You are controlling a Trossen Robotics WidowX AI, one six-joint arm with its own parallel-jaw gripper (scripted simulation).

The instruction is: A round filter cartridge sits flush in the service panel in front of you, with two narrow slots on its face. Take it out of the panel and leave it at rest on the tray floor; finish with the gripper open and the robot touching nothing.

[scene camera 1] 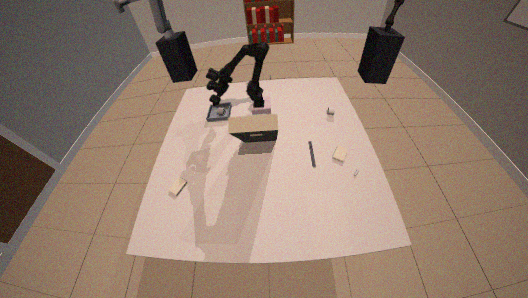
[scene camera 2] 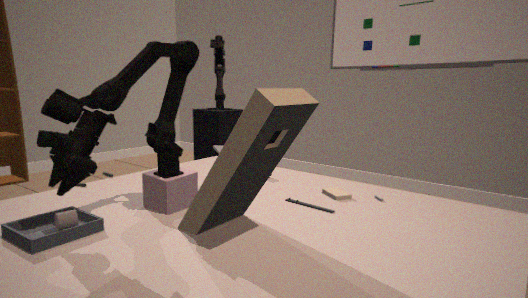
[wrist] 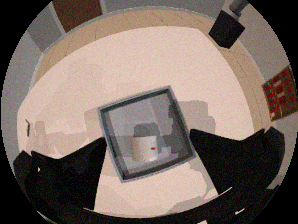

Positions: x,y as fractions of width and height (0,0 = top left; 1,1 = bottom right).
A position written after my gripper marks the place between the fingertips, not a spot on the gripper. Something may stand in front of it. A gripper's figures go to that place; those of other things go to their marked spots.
Labels:
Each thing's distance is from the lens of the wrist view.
my gripper (wrist: 0.50,0.62): 10 cm
grey tray (wrist: 0.53,0.51): 21 cm

